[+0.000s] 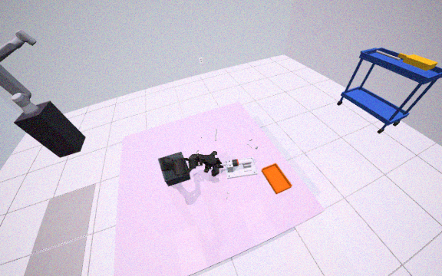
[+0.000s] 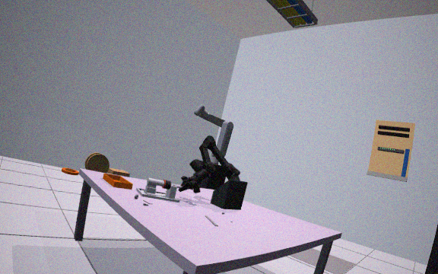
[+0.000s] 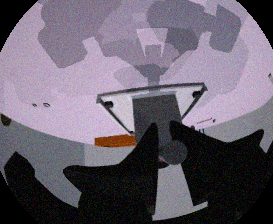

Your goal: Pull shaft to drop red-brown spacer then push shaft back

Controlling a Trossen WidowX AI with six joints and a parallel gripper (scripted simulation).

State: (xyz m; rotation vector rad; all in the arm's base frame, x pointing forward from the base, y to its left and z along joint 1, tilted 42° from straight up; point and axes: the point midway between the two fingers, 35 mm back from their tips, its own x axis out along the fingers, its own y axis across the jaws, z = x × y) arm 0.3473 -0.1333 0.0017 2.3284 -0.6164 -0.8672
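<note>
My gripper tip is 50 mm short of the shaft, 10 mm to the left of it and 20 mm below it. Round my gripper tip: orange tray 320 mm ahead, 210 mm to the right, 50 mm below.
</note>
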